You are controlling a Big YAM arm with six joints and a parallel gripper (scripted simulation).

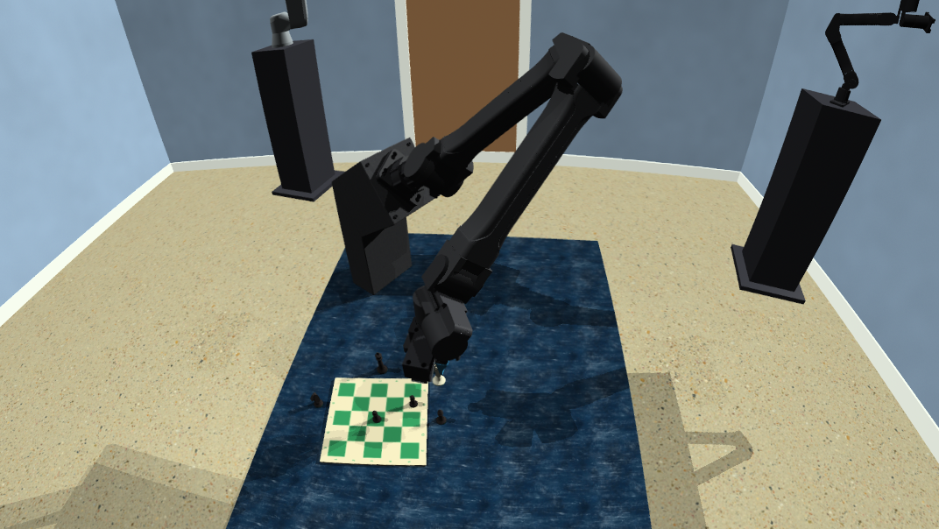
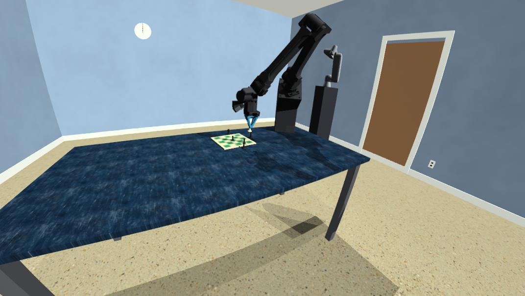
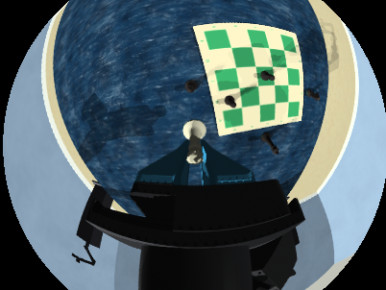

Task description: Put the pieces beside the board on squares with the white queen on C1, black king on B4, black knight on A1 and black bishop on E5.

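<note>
Now: the cream board 9 cm ahead of my hand, 12 cm to the right of it and 13 cm below it. Also, from my hand: white queen (1 cm ahead); then black king (4 cm behind, 17 cm to the right, 10 cm below).
</note>
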